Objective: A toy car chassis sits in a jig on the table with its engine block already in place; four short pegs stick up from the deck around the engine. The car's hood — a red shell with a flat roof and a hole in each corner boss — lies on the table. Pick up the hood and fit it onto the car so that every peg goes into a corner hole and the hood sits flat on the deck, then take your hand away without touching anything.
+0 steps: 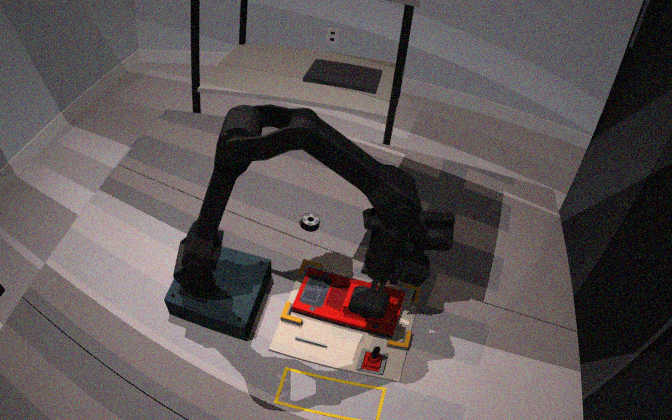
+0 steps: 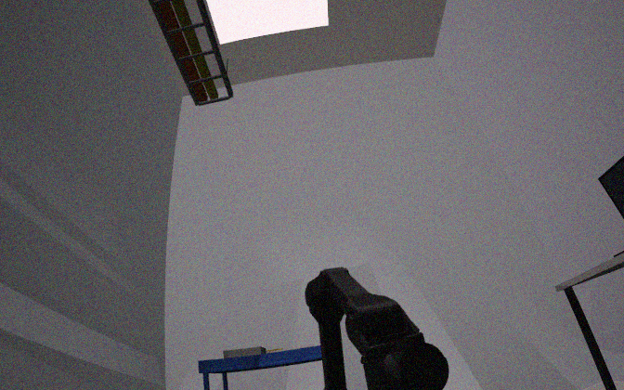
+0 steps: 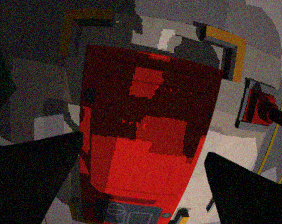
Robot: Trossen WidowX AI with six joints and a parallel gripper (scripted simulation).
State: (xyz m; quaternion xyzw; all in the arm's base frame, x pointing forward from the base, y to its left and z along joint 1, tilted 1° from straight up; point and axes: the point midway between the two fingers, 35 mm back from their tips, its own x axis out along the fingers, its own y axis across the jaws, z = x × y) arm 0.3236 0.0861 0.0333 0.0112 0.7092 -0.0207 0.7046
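Right now the red hood is 10 mm below my gripper tip. Also, from my gripper tip: green patch (210 mm to the left, 50 mm below, 20 mm ahead).
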